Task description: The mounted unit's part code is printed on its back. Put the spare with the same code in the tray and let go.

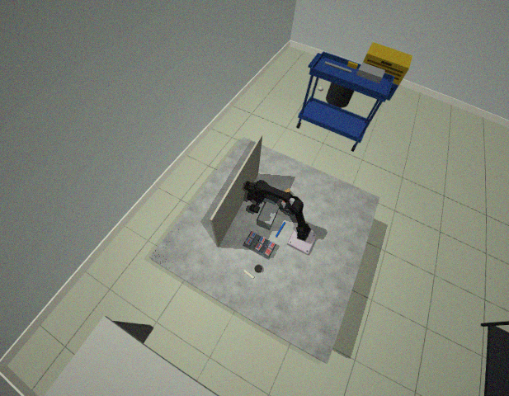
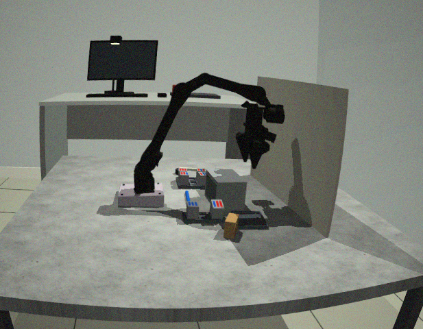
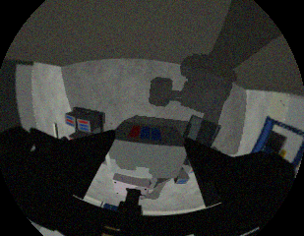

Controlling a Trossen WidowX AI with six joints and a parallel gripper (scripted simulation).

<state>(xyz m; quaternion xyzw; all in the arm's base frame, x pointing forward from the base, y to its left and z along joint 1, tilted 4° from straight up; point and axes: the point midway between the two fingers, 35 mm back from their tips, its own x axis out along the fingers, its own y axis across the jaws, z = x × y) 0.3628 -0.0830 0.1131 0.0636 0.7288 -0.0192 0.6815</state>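
My gripper tip is now 180 mm to the right of the grey spare block, 90 mm above it and 20 mm past it. From my gripper tip the other things lie so: dark flat tray 170 mm to the right, 130 mm below, 70 mm behind; tall beige panel 150 mm ahead, 90 mm above, 20 mm to the right; grey mounted unit 80 mm below, 80 mm behind, 20 mm to the left.
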